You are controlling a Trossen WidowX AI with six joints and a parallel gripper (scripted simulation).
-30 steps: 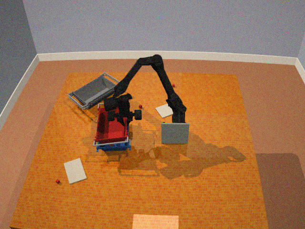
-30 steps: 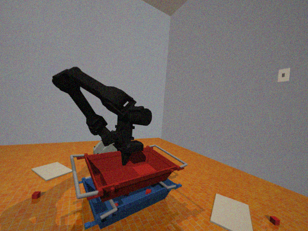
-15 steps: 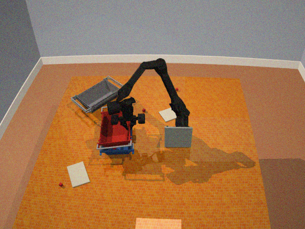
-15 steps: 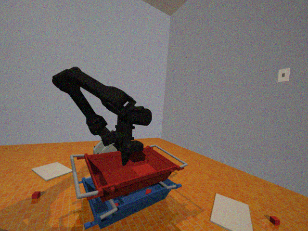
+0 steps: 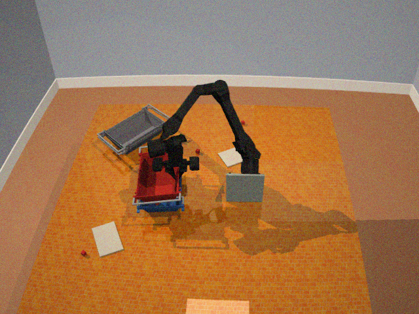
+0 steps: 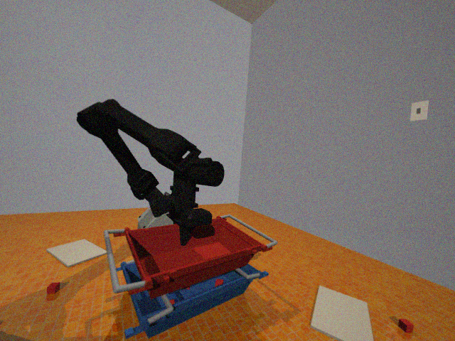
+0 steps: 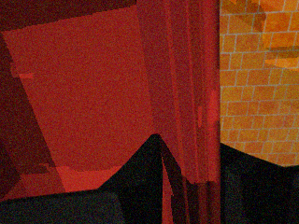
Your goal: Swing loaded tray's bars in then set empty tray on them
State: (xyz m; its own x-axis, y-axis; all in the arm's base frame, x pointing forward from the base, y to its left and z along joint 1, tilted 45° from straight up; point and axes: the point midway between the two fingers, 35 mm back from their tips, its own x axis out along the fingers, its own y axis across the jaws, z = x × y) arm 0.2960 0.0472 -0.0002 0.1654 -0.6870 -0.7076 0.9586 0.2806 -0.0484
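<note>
Now: gripper tip 70 mm short of the red tray, 30 mm below it and 20 mm to the right of it.
</note>
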